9 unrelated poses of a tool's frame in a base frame.
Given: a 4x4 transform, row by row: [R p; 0 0 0 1], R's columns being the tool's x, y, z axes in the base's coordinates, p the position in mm. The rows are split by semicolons.
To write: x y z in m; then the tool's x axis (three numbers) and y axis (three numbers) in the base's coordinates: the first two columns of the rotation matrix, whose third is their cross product. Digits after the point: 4 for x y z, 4 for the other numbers.
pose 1, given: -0.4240 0.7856 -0.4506 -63.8; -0.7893 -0.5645 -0.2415 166.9; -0.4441 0.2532 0.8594 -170.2; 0 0 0 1
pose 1, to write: -0.0638 0.1669 -0.1702 -0.4240 -0.7893 -0.4441 0.7856 -0.5645 0.2532
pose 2, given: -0.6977 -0.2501 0.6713 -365.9; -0.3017 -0.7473 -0.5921 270.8; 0.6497 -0.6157 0.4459 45.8; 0 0 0 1
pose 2, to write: -0.3659 0.2708 0.0458 -0.6977 -0.3017 0.6497 -0.2501 -0.7473 -0.6157
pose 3, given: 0.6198 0.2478 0.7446 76.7; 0.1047 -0.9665 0.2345 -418.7; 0.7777 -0.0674 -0.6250 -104.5; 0 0 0 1
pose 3, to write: 0.0767 -0.4187 -0.1045 0.6198 0.1047 0.7777 0.2478 -0.9665 -0.0674
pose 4, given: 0.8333 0.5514 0.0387 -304.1; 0.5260 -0.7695 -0.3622 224.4; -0.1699 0.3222 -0.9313 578.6; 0 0 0 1
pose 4, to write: -0.3041 0.2244 0.5786 0.8333 0.5260 -0.1699 0.5514 -0.7695 0.3222
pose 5, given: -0.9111 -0.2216 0.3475 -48.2; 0.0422 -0.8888 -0.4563 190.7; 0.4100 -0.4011 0.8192 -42.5; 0 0 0 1
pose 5, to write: -0.0482 0.1907 -0.0425 -0.9111 0.0422 0.4100 -0.2216 -0.8888 -0.4011
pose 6, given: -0.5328 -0.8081 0.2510 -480.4; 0.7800 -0.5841 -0.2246 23.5; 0.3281 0.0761 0.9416 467.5; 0 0 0 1
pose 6, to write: -0.4804 0.0235 0.4675 -0.5328 0.7800 0.3281 -0.8081 -0.5841 0.0761
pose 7, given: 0.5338 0.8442 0.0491 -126.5; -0.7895 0.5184 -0.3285 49.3; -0.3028 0.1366 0.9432 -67.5; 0 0 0 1
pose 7, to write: -0.1265 0.0493 -0.0675 0.5338 -0.7895 -0.3028 0.8442 0.5184 0.1366
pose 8, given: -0.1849 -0.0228 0.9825 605.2; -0.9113 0.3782 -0.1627 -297.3; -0.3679 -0.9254 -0.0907 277.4; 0 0 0 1
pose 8, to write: 0.6052 -0.2973 0.2774 -0.1849 -0.9113 -0.3679 -0.0228 0.3782 -0.9254
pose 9, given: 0.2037 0.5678 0.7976 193.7; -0.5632 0.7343 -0.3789 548.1; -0.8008 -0.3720 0.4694 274.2; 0 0 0 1
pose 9, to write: 0.1937 0.5481 0.2742 0.2037 -0.5632 -0.8008 0.5678 0.7343 -0.3720
